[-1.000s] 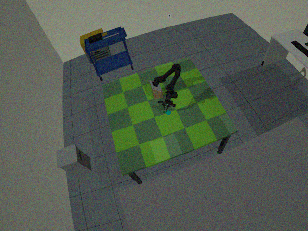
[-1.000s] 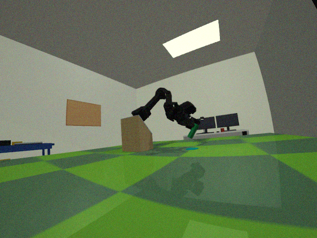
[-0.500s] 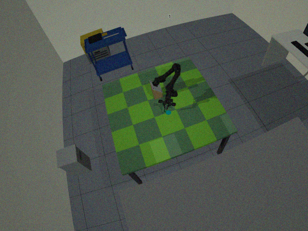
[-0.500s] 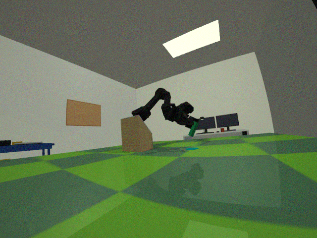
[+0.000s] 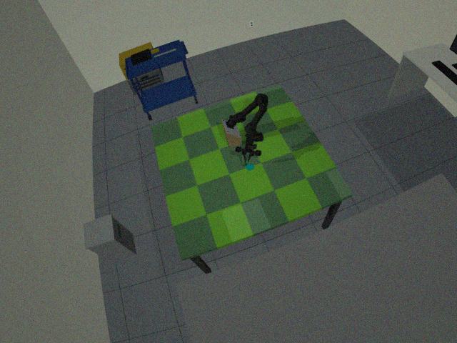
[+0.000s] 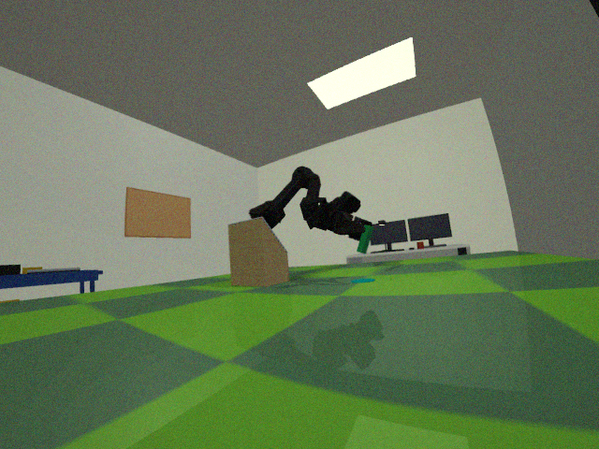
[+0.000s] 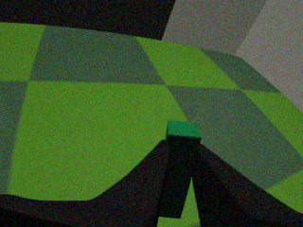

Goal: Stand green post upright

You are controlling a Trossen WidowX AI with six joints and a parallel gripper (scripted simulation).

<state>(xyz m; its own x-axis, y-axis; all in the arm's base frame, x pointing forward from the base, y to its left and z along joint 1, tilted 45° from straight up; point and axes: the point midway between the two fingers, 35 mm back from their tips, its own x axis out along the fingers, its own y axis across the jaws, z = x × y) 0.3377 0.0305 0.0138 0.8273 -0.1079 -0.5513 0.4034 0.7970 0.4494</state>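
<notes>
Now: gripper tip 12 cm above the cyan circle, 3 cm to the right of it and 3 cm past it. From my gripper tip the other things lie so: green post (2 cm below, 1 cm behind).
</notes>
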